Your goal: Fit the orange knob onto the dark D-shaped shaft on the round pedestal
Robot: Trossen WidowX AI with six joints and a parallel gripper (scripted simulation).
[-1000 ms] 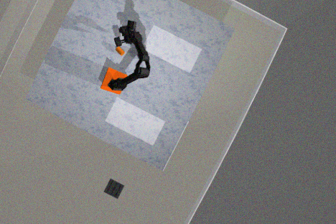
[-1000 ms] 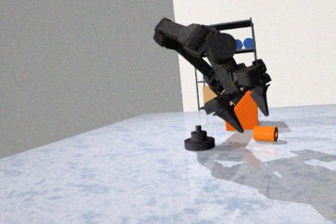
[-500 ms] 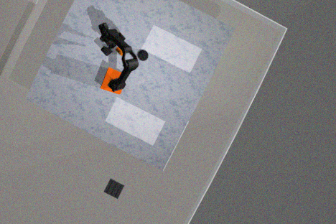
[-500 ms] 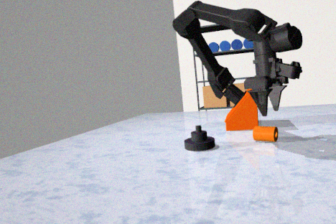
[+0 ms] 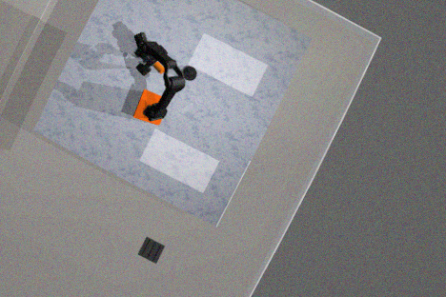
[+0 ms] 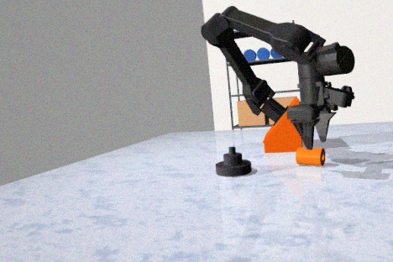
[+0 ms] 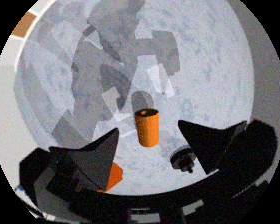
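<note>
Right now the orange knob is 20 mm to the right of my gripper tip and 30 mm below it. From my gripper tip the other things lie so: dark round pedestal 70 mm ahead, 190 mm to the right, 20 mm below.
</note>
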